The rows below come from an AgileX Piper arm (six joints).
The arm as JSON. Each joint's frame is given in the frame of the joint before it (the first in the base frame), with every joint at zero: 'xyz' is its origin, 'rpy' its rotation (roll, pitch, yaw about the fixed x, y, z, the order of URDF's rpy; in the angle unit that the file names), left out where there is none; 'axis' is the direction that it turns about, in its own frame. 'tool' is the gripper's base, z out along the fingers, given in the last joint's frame.
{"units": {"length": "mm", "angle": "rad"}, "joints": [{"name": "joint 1", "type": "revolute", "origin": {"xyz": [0.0, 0.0, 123.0]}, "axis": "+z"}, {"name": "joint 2", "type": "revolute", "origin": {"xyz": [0.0, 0.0, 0.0], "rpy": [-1.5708, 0.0, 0.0]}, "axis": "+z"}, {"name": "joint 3", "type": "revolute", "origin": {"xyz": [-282.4, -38.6, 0.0]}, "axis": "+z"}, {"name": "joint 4", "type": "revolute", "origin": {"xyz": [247.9, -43.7, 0.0], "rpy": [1.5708, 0.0, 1.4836]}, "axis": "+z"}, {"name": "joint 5", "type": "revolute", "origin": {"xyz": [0.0, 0.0, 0.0], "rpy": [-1.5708, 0.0, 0.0]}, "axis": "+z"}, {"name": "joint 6", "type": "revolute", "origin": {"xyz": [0.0, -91.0, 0.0], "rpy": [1.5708, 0.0, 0.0]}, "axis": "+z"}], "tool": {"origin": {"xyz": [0.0, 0.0, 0.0]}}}
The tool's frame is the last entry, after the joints.
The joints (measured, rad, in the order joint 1, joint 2, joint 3, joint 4, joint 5, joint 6), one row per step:
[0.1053, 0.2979, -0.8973, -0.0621, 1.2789, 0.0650]
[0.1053, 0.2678, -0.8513, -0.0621, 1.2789, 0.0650]
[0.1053, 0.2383, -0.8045, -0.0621, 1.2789, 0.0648]
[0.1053, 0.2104, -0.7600, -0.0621, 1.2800, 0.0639]
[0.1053, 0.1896, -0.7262, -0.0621, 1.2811, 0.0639]
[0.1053, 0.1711, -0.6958, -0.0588, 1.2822, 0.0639]
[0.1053, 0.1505, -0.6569, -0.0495, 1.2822, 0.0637]
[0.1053, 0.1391, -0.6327, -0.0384, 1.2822, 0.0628]
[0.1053, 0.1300, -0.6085, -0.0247, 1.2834, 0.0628]
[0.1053, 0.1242, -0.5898, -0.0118, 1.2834, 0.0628]
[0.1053, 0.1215, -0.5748, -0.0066, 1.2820, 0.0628]
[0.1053, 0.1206, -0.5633, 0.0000, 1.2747, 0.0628]
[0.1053, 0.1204, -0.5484, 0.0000, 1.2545, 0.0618]
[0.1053, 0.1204, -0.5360, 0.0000, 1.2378, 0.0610]
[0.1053, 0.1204, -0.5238, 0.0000, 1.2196, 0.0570]
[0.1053, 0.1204, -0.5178, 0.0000, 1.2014, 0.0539]
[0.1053, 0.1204, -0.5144, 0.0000, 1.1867, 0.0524]
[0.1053, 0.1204, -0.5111, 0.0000, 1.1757, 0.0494]
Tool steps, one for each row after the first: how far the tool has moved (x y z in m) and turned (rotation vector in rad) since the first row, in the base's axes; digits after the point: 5 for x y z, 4 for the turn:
[-0.00152, -0.00016, -0.01191, -0.0017, 0.0158, 0.0000]
[-0.00264, -0.00028, -0.02417, -0.0037, 0.0330, 0.0001]
[-0.00360, -0.00038, -0.03601, -0.0062, 0.0506, 0.0006]
[-0.00417, -0.00044, -0.04509, -0.0076, 0.0646, 0.0005]
[-0.00462, -0.00020, -0.05333, -0.0064, 0.0778, 0.0025]
[-0.00451, 0.00062, -0.06383, -0.0010, 0.0968, 0.0082]
[-0.00422, 0.00162, -0.07040, 0.0059, 0.1104, 0.0152]
[-0.00365, 0.00288, -0.07705, 0.0153, 0.1278, 0.0231]
[-0.00302, 0.00408, -0.08214, 0.0246, 0.1417, 0.0305]
[-0.00210, 0.00464, -0.08612, 0.0278, 0.1530, 0.0333]
[-0.00088, 0.00535, -0.08875, 0.0329, 0.1568, 0.0370]
[0.00155, 0.00560, -0.09147, 0.0326, 0.1513, 0.0377]
[0.00356, 0.00581, -0.09377, 0.0323, 0.1470, 0.0383]
[0.00560, 0.00603, -0.09592, 0.0297, 0.1408, 0.0409]
[0.00715, 0.00619, -0.09636, 0.0283, 0.1285, 0.0431]
[0.00828, 0.00631, -0.09630, 0.0280, 0.1171, 0.0442]
[0.00917, 0.00641, -0.09646, 0.0262, 0.1093, 0.0462]

